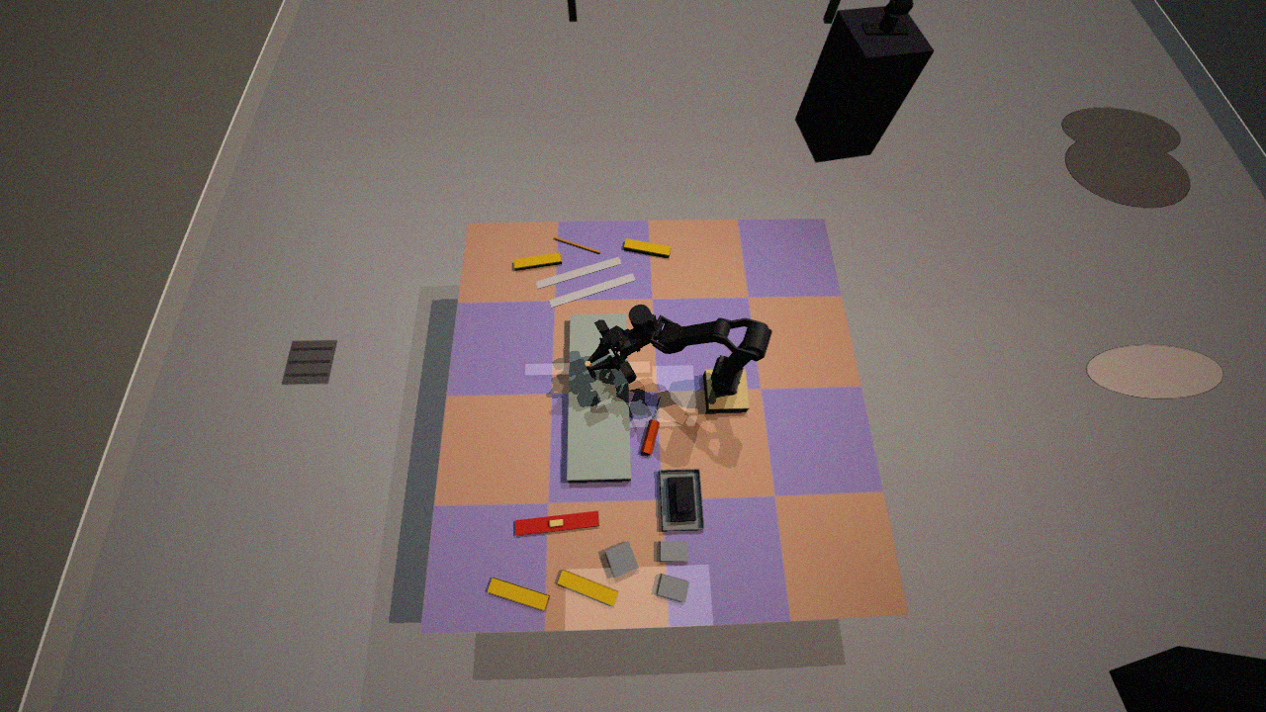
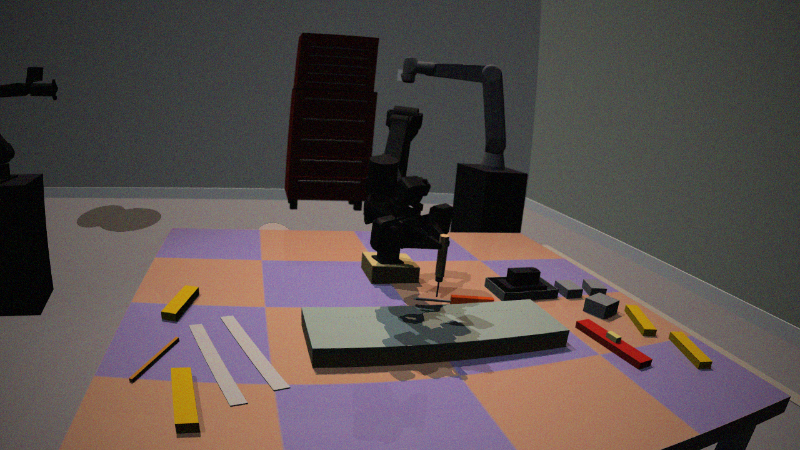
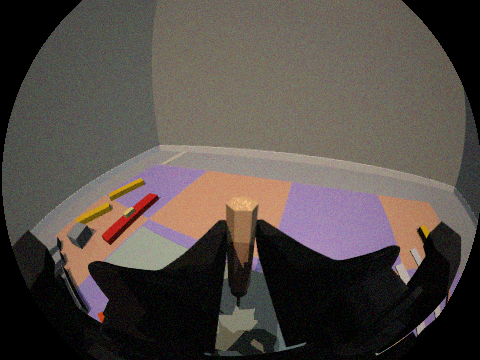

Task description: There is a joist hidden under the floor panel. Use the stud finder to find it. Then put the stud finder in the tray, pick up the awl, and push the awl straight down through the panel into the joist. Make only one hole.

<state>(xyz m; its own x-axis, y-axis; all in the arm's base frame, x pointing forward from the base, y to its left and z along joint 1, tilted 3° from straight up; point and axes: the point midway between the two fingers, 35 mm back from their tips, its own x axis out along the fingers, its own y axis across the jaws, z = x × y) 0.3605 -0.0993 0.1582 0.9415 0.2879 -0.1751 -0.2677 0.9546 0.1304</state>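
The awl is 5 cm below my gripper tip and 1 cm behind it. Also, from my gripper tip: stud finder: 39 cm to the left, 19 cm behind, 16 cm below; tray: 38 cm to the left, 19 cm below, 19 cm behind; red level: 37 cm to the left, 19 cm below, 17 cm ahead.
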